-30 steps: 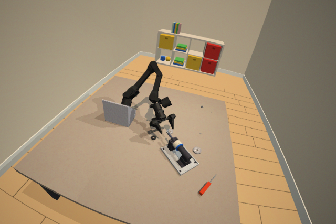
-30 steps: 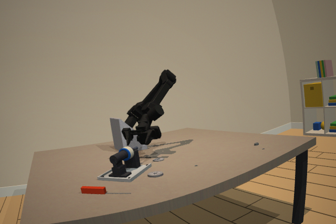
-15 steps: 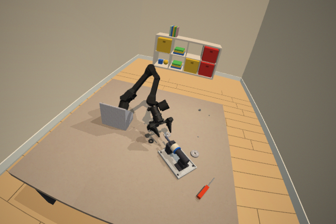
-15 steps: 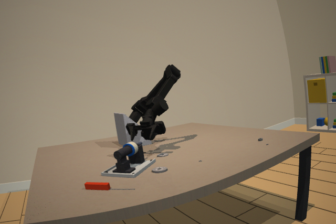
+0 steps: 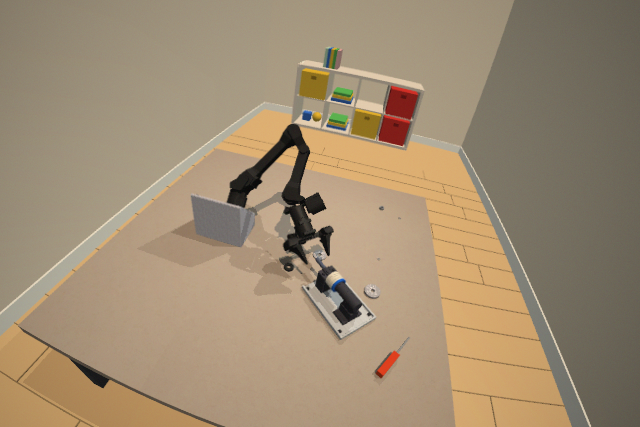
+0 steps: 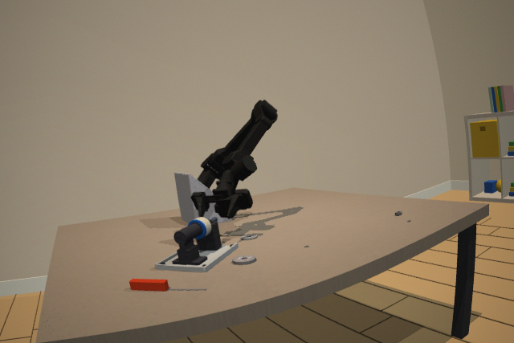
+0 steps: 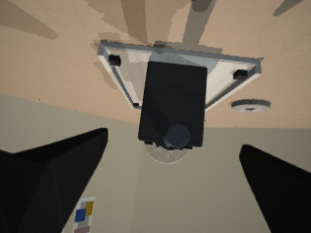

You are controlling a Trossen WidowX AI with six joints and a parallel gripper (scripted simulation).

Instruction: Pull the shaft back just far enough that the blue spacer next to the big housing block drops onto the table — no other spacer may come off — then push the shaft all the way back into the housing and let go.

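The thin dark shaft is 5 cm ahead of my gripper tip and 5 cm to the right of it. Round my gripper tip: small black ring (10 cm behind, 1 cm to the left, 8 cm below); then blue spacer (8 cm ahead, 9 cm to the right).
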